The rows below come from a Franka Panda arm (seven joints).
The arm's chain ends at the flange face. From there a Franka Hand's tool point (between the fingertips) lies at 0.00 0.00 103.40 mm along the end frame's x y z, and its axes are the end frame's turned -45 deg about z.
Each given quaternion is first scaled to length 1.
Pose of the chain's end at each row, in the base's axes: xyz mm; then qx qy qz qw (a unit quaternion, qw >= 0):
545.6 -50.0 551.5 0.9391 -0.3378 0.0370 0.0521
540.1 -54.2 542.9 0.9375 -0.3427 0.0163 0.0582
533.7 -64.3 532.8 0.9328 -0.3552 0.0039 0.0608
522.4 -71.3 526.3 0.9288 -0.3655 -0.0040 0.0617
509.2 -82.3 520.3 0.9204 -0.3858 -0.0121 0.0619
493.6 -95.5 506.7 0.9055 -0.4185 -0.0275 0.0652
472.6 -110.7 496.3 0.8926 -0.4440 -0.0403 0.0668
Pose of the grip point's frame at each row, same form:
549.1 -62.7 448.9 0.9968 0.0473 0.0142 0.0623
539.1 -66.6 440.3 0.9973 0.0422 -0.0072 0.0600
530.0 -76.3 430.2 0.9977 0.0288 -0.0197 0.0577
517.0 -82.8 423.7 0.9979 0.0178 -0.0273 0.0555
502.0 -93.1 417.7 0.9980 -0.0042 -0.0349 0.0526
482.8 -105.3 404.3 0.9967 -0.0401 -0.0504 0.0497
459.0 -119.3 394.2 0.9946 -0.0686 -0.0628 0.0463

